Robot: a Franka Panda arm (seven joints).
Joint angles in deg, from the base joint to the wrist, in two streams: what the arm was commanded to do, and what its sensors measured. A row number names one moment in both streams.
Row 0, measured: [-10.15, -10.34, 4.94, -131.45, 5.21, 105.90, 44.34]
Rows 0 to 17, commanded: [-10.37, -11.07, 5.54, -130.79, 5.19, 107.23, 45.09]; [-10.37, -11.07, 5.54, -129.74, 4.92, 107.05, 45.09]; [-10.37, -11.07, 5.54, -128.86, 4.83, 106.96, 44.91]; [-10.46, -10.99, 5.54, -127.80, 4.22, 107.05, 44.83]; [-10.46, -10.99, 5.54, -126.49, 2.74, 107.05, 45.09]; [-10.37, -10.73, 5.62, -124.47, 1.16, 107.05, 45.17]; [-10.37, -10.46, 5.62, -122.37, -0.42, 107.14, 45.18]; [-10.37, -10.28, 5.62, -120.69, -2.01, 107.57, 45.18]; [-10.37, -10.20, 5.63, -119.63, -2.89, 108.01, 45.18]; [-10.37, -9.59, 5.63, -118.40, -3.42, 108.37, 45.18]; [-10.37, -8.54, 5.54, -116.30, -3.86, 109.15, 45.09]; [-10.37, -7.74, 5.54, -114.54, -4.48, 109.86, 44.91]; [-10.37, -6.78, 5.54, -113.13, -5.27, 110.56, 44.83]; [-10.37, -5.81, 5.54, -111.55, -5.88, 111.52, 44.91]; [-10.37, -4.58, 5.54, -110.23, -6.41, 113.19, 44.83]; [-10.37, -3.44, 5.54, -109.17, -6.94, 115.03, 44.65]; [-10.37, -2.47, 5.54, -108.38, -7.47, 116.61, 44.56]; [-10.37, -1.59, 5.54, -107.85, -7.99, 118.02, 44.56]
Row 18, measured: [-10.12, -5.72, 4.95, -111.75, -5.68, 114.51, 44.34]
